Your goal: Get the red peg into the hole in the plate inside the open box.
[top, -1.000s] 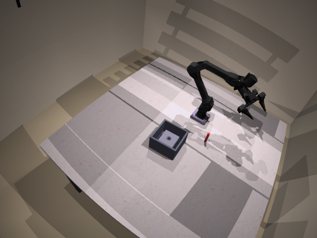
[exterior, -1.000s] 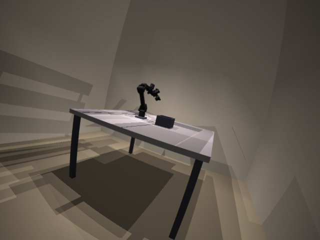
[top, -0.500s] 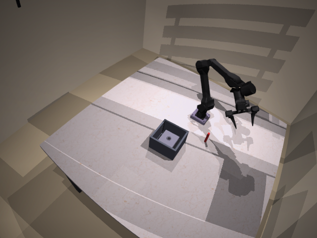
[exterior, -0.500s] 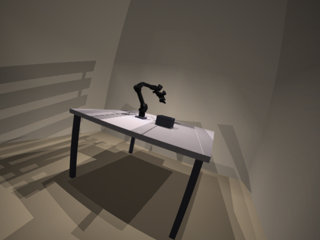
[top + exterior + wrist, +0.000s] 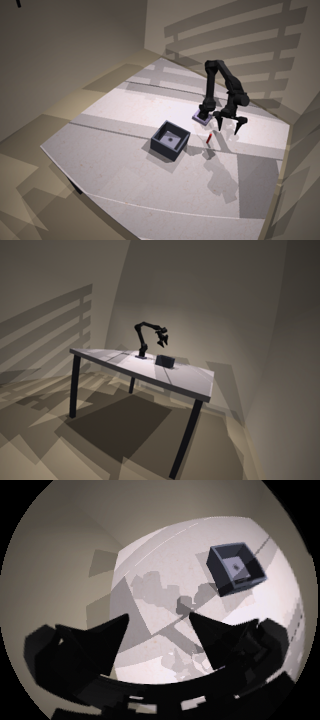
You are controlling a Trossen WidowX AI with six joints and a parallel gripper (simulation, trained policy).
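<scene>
The red peg lies 40 mm behind my gripper tip, 80 mm to the right of it and 160 mm below it. Round my gripper tip: dark box 120 mm ahead, 260 mm to the right, 170 mm below; then plate 120 mm ahead, 260 mm to the right, 150 mm below.
</scene>
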